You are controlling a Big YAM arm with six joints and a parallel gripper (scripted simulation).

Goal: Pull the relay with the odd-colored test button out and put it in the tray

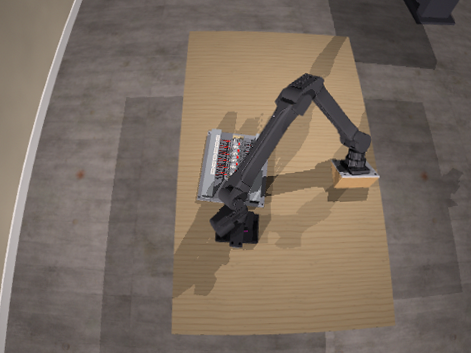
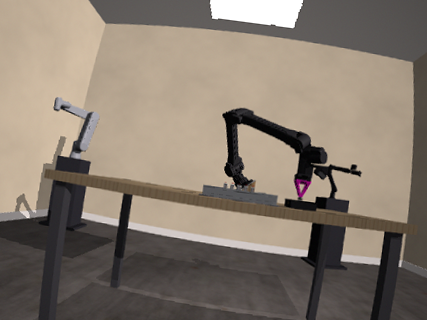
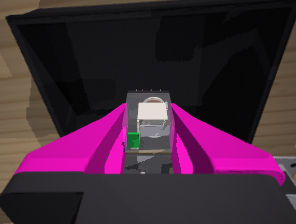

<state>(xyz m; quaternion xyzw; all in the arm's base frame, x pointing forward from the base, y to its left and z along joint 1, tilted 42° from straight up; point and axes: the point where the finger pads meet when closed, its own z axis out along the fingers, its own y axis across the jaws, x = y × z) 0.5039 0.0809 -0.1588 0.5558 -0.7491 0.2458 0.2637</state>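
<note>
The black tray is 4 cm below my hand. The rest, counted from my hand: relay: right at my hand.
</note>
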